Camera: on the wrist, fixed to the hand. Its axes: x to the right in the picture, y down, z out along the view.
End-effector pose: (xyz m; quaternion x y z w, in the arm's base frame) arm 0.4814 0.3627 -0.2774 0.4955 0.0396 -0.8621 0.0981
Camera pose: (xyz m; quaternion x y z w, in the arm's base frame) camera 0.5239 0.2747 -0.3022 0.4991 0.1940 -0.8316 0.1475
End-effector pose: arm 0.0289 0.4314 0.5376 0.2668 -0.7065 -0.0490 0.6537
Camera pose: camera 0.0317 0.5160 0.5925 0.1829 -0.6604 -0.1721 0.7077
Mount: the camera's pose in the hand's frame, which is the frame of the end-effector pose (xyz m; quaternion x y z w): 0.0120 0.0942 -0.0340 -0.1585 0.0314 -0.0308 0.9864
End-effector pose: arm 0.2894 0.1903 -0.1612 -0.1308 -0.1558 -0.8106 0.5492
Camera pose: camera 0.3714 0.1338 -0.1775 -0.1858 -0.0120 -0.8452 0.5009
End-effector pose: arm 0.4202 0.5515 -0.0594 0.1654 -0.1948 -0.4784 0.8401
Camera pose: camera 0.5120 0.5901 -0.0432 0.0510 -0.0849 -0.5235 0.8463
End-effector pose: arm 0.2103 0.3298 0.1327 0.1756 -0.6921 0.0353 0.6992
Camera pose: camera 0.2157 0.4256 0.1637 0.0826 -0.6609 -0.0909 0.7403
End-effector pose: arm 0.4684 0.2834 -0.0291 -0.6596 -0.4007 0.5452 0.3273
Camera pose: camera 0.5190 0.2504 -0.1099 -0.7073 -0.4917 0.4435 0.2477
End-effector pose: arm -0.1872 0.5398 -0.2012 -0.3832 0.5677 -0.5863 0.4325
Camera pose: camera -0.2164 0.5416 -0.2977 -0.4456 0.6547 -0.5137 0.3300
